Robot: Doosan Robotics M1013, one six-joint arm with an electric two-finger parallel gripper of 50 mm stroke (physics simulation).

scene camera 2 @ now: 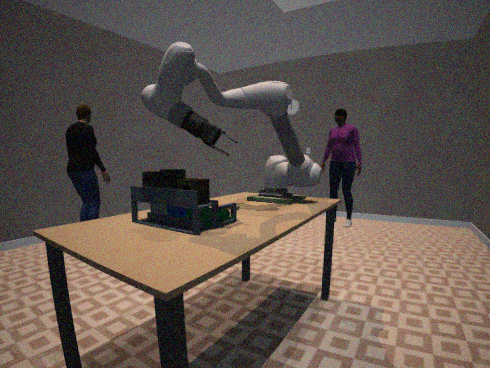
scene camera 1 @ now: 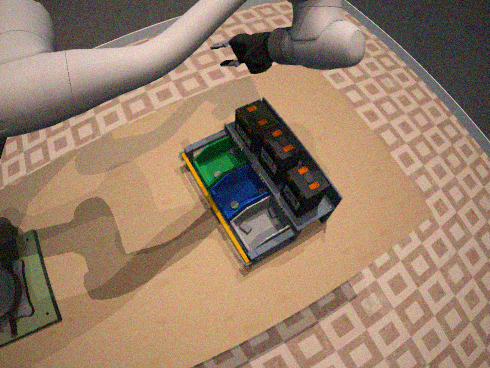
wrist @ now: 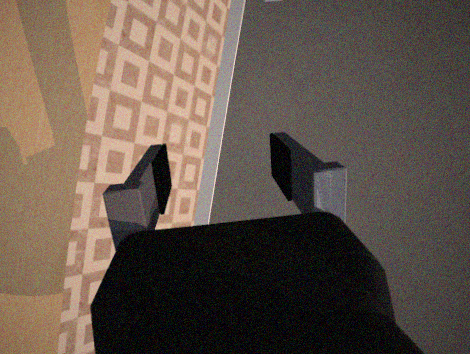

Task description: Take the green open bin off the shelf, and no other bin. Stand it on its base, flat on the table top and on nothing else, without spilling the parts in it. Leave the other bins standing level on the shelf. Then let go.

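Frame: origin at the arm's base, x left, y ahead, z down, level; centimetres.
Seen in the pictures: gripper, fingertip midpoint: (scene camera 2: 232, 148) (scene camera 1: 218, 54) (wrist: 220, 160); arm's base, link origin: (scene camera 2: 275, 195) (scene camera 1: 6, 294).
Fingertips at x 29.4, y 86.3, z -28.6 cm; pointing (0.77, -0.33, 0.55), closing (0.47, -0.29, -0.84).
Observation:
Pixels of each thing's middle, then the offset from my fingertips to it. Level surfaces: height alone.
- green open bin, body centre: (scene camera 1: 225, 160) (scene camera 2: 208, 213) dx -16.7, dy -5.1, dz +26.8 cm
- blue bin, body centre: (scene camera 1: 245, 190) (scene camera 2: 188, 211) dx -27.9, dy -4.1, dz +26.8 cm
- grey bin, body centre: (scene camera 1: 266, 222) (scene camera 2: 171, 208) dx -39.0, dy -3.0, dz +26.8 cm
- table, surface height: dz +31.2 cm
The green open bin (scene camera 1: 216, 156) sits in the front lower row of the shelf (scene camera 1: 268, 247) (scene camera 2: 165, 192), at the end nearest the gripper in scene camera 1, beside the blue bin. A small round part shows inside it. In scene camera 2 the green bin (scene camera 2: 206, 217) is dark and partly hidden by the shelf frame. My gripper (scene camera 1: 220, 55) (scene camera 2: 231, 145) (wrist: 220, 160) is open and empty, high above the table top and away from the shelf. The bin does not show in the wrist view.
A blue bin (scene camera 1: 240, 191) and a grey bin (scene camera 1: 257, 226) stand in the same row. Several black bins (scene camera 1: 306, 186) with orange marks stand on the raised back row. The table (scene camera 1: 165, 300) (scene camera 2: 150, 260) bears the robot's green base plate (scene camera 1: 44, 295). Two people (scene camera 2: 85, 150) (scene camera 2: 343, 150) stand beyond the table.

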